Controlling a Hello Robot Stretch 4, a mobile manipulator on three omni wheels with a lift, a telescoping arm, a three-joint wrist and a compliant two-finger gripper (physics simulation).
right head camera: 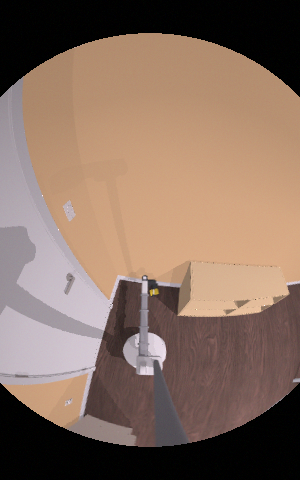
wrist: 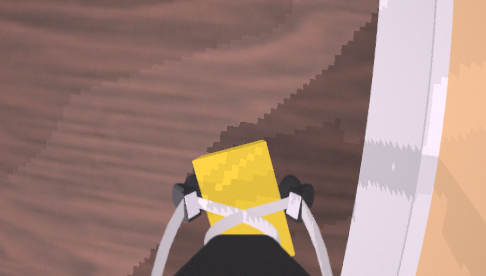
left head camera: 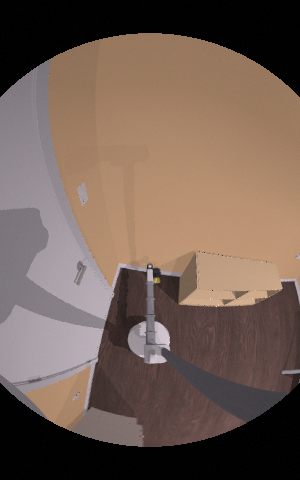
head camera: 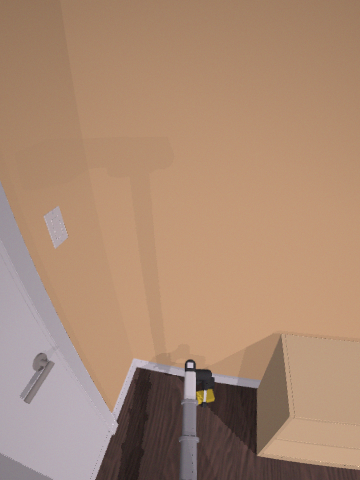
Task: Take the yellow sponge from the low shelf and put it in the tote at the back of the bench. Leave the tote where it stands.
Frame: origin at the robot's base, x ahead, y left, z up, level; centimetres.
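Seen in the pictures: gripper, between the fingertips: (right head camera: pixel 153 292) (wrist: pixel 243 190) (left head camera: pixel 154 281) (head camera: pixel 204 398).
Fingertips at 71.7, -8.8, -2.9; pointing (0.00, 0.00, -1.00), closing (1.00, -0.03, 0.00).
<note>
Offsets run from my fingertips to a thing's top centre, as dx, dy, dz. "pt": to the spot under its first point.
The yellow sponge @(+0.2, -0.6, +4.5) (head camera: pixel 210 396) (left head camera: pixel 157 280) (right head camera: pixel 154 292) (wrist: pixel 235 175) is low down near the foot of the orange wall, over the dark wood floor. My gripper (wrist: pixel 243 190) has a dark fingertip against each long side of it in the wrist view and is shut on it. The sponge's far end sticks out past the fingertips, and its near end is partly hidden by the crossed light finger strips and the black gripper body. I cannot tell whether the sponge touches the floor. The tote and the bench do not show clearly in any view.
A beige shelf unit (head camera: pixel 325 377) (left head camera: pixel 235 270) (right head camera: pixel 235 282) stands against the wall to the right of the arm. A white door with a lever handle @(pt -36.5, +49.6, +93.3) (head camera: pixel 38 381) (left head camera: pixel 79 273) is on the left. A white skirting board (wrist: pixel 395 115) runs close beside the gripper.
</note>
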